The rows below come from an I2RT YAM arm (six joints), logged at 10 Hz.
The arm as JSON. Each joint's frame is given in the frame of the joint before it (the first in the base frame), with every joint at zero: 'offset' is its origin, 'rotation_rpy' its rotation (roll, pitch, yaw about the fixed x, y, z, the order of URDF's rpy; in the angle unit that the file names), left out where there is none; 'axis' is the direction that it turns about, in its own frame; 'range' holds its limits. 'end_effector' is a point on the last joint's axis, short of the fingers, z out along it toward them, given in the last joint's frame.
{
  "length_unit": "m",
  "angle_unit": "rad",
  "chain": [
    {
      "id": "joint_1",
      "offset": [
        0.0,
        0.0,
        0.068
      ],
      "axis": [
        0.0,
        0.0,
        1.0
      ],
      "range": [
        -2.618,
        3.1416
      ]
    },
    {
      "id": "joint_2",
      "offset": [
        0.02,
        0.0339,
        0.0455
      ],
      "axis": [
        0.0,
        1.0,
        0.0
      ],
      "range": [
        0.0,
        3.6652
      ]
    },
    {
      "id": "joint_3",
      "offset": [
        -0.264,
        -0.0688,
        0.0
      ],
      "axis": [
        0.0,
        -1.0,
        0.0
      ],
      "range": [
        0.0,
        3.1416
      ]
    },
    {
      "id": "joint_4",
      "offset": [
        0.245,
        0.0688,
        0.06
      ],
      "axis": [
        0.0,
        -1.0,
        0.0
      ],
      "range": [
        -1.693,
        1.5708
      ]
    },
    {
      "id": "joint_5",
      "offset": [
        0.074,
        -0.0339,
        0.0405
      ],
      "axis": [
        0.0,
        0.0,
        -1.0
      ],
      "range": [
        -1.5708,
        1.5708
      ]
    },
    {
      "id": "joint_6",
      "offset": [
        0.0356,
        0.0,
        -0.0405
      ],
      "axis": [
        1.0,
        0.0,
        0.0
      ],
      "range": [
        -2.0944,
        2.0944
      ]
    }
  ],
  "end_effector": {
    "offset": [
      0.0,
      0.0,
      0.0
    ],
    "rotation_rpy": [
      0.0,
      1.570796,
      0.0
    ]
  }
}
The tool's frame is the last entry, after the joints.
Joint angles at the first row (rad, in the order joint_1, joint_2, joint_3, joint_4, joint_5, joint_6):
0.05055, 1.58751, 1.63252, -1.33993, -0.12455, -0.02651
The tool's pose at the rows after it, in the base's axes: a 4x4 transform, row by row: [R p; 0 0 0 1], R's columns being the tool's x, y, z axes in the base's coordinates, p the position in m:
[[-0.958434 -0.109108 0.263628 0.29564], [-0.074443 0.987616 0.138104 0.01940], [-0.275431 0.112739 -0.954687 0.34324], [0 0 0 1]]
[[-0.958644 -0.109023 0.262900 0.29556], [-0.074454 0.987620 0.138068 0.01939], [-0.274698 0.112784 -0.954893 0.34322], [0 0 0 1]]
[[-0.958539 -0.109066 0.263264 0.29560], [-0.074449 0.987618 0.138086 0.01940], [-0.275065 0.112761 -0.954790 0.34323], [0 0 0 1]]
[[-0.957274 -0.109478 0.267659 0.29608], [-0.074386 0.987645 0.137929 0.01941], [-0.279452 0.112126 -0.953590 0.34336], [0 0 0 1]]
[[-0.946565 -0.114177 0.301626 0.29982], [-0.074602 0.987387 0.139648 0.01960], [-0.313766 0.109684 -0.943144 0.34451], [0 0 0 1]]
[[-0.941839 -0.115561 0.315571 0.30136], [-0.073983 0.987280 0.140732 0.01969], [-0.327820 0.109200 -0.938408 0.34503], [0 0 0 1]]
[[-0.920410 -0.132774 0.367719 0.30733], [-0.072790 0.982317 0.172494 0.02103], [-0.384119 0.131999 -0.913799 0.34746], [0 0 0 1]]
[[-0.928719 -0.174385 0.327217 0.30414], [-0.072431 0.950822 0.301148 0.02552], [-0.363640 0.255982 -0.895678 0.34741], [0 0 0 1]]
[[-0.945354 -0.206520 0.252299 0.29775], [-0.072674 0.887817 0.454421 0.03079], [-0.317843 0.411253 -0.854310 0.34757], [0 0 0 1]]
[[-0.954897 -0.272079 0.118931 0.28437], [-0.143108 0.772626 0.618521 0.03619], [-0.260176 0.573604 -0.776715 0.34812], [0 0 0 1]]
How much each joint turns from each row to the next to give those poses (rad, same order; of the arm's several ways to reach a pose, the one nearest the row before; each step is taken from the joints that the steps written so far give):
0.00000, 0.00000, 0.00001, -0.00001, -0.00038, 0.00039
-0.00002, 0.00000, 0.00002, -0.00078, -0.00001, -0.00002
0.00003, 0.00000, -0.00001, 0.00040, 0.00001, 0.00002
0.00000, -0.00001, -0.00004, 0.00460, 0.00038, 0.00000
0.00000, -0.00001, -0.00001, 0.03586, 0.00000, -0.00076
0.00000, 0.00001, 0.00001, 0.01487, -0.00038, 0.00038
0.00000, -0.00001, 0.00000, 0.05951, -0.02937, 0.00000
-0.00001, 0.00003, 0.00004, -0.02557, -0.13390, 0.00000
0.00001, 0.00000, -0.00001, -0.05339, -0.16861, -0.00114
-0.00002, -0.00002, -0.00002, -0.12057, -0.20143, -0.09234

